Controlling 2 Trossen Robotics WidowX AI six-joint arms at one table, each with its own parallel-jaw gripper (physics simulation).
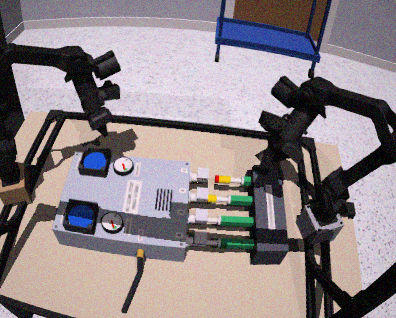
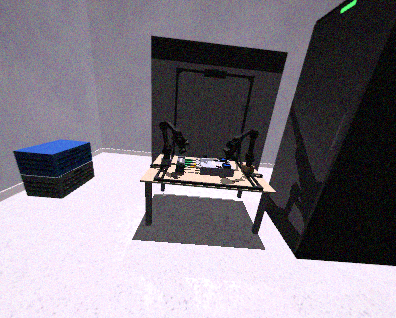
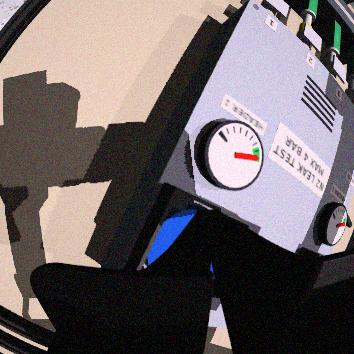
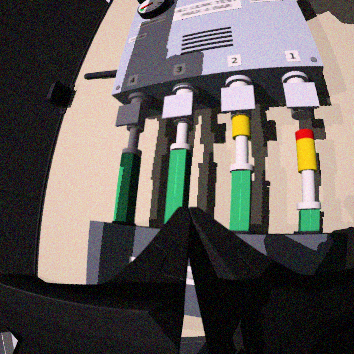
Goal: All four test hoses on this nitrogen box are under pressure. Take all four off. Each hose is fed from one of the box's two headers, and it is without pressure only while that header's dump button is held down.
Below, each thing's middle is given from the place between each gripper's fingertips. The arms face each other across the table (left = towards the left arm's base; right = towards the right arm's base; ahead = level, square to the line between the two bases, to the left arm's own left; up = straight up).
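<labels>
The dark manifold block (image 1: 269, 231) is 15 cm below my right hand, and it's 5 cm to the right of that hand and 3 cm behind it.
As for my left hand, the block is 46 cm to the right of it, 12 cm below it and 11 cm behind it.
</labels>
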